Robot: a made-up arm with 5 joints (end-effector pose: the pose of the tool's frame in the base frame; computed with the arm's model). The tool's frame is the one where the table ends. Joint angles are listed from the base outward.
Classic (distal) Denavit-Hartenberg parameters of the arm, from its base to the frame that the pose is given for. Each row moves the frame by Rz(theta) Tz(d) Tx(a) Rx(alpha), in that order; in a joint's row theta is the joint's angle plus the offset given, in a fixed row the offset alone. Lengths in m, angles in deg.
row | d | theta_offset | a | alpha
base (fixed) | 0.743 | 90 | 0.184 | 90
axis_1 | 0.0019 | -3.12 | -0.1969 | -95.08
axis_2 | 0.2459 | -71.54 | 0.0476 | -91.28
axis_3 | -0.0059 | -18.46 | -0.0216 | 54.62
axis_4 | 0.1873 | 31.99 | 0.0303 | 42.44
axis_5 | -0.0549 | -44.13 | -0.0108 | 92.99
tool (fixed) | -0.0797 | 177.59 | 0 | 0
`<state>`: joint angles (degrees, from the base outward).
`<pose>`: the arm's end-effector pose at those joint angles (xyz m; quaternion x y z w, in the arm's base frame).
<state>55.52 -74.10 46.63 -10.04 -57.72</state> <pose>0.1710 -0.1974 0.7325 0.0254 -0.2966 0.0967 0.9498</pose>
Working (the frame after each row of the table, in the pose's form):
after base (fixed): 0.0000 0.1840 0.7430 0.5000 0.5000 0.5000 0.5000
after axis_1: 0.0019 0.0639 0.5870 0.2838 -0.3400 0.6200 0.6477
after axis_2: 0.0069 -0.1561 0.7068 -0.2746 0.4308 -0.1826 0.8401
after axis_3: -0.0094 -0.1555 0.7221 0.2508 0.4432 -0.1980 0.8375
after axis_4: 0.1322 -0.2611 0.7914 0.6194 0.3484 -0.1728 0.6820
after axis_5: 0.1264 -0.2058 0.7981 0.2971 0.0192 -0.9475 0.1166

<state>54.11 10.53 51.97 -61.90 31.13</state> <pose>0.0402 -0.0499 0.9686 0.0522 -0.9284 0.3535 0.1016</pose>
Working (the frame after each row of the table, in the pose's form):
after base (fixed): 0.0000 0.1840 0.7430 0.5000 0.5000 0.5000 0.5000
after axis_1: 0.0019 0.0601 0.5900 0.2758 -0.3323 0.6241 0.6511
after axis_2: 0.0216 -0.1186 0.7644 -0.3435 -0.2505 0.0402 0.9042
after axis_3: 0.0076 -0.1356 0.7606 0.0355 0.0121 0.3305 0.9431
after axis_4: 0.0462 -0.1420 0.9463 0.3897 0.0470 0.0632 0.9176
after axis_5: 0.0281 -0.1030 0.9105 0.9293 0.0327 -0.0941 0.3556

